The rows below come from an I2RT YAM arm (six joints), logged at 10 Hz.
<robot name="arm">
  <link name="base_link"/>
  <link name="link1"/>
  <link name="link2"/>
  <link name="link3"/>
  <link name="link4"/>
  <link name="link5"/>
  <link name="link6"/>
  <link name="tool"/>
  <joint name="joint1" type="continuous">
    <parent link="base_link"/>
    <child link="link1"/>
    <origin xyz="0 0 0.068" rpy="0 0 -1.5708"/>
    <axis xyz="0 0 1"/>
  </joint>
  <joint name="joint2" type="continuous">
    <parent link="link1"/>
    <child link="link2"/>
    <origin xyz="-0.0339 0.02 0.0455" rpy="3.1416 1.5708 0"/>
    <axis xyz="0 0 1"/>
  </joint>
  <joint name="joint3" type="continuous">
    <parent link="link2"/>
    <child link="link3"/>
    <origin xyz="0 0.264 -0.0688" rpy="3.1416 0 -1.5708"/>
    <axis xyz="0 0 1"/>
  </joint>
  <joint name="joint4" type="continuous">
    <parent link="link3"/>
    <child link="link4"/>
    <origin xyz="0.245 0.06 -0.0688" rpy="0 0 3.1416"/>
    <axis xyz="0 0 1"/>
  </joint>
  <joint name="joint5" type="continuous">
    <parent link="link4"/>
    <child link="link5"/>
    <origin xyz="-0.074 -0.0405 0.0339" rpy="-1.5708 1.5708 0"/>
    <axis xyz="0 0 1"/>
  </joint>
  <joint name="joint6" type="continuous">
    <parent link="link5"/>
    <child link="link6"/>
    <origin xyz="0 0.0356 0.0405" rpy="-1.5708 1.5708 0"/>
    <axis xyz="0 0 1"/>
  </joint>
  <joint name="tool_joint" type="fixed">
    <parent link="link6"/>
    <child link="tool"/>
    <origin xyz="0 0 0" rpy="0 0 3.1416"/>
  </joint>
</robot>
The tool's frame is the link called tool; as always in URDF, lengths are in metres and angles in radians. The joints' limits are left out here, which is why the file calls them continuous.
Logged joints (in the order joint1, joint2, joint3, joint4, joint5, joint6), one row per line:
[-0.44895, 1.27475, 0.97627, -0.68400, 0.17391, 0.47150]
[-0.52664, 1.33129, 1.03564, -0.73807, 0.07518, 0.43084]
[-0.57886, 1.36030, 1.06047, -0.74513, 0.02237, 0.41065]
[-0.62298, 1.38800, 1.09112, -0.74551, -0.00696, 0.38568]
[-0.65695, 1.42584, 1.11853, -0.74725, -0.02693, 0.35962]
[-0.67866, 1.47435, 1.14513, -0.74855, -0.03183, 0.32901]
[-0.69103, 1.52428, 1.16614, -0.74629, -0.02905, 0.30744]
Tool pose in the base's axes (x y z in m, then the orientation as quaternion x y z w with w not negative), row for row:
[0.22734, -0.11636, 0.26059, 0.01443, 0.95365, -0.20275, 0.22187]
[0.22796, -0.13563, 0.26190, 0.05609, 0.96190, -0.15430, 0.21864]
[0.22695, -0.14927, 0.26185, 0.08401, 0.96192, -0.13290, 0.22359]
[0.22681, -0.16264, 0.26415, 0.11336, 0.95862, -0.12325, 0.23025]
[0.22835, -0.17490, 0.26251, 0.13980, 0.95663, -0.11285, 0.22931]
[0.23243, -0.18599, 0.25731, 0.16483, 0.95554, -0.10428, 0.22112]
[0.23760, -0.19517, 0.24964, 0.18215, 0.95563, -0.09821, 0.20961]
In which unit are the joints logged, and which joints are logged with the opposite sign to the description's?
The joints are logged in radians. Opposite sign: joint6.
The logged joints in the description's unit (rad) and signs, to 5 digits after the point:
[-0.44895, 1.27475, 0.97627, -0.68400, 0.17391, -0.47150]
[-0.52664, 1.33129, 1.03564, -0.73807, 0.07518, -0.43084]
[-0.57886, 1.36030, 1.06047, -0.74513, 0.02237, -0.41065]
[-0.62298, 1.38800, 1.09112, -0.74551, -0.00696, -0.38568]
[-0.65695, 1.42584, 1.11853, -0.74725, -0.02693, -0.35962]
[-0.67866, 1.47435, 1.14513, -0.74855, -0.03183, -0.32901]
[-0.69103, 1.52428, 1.16614, -0.74629, -0.02905, -0.30744]

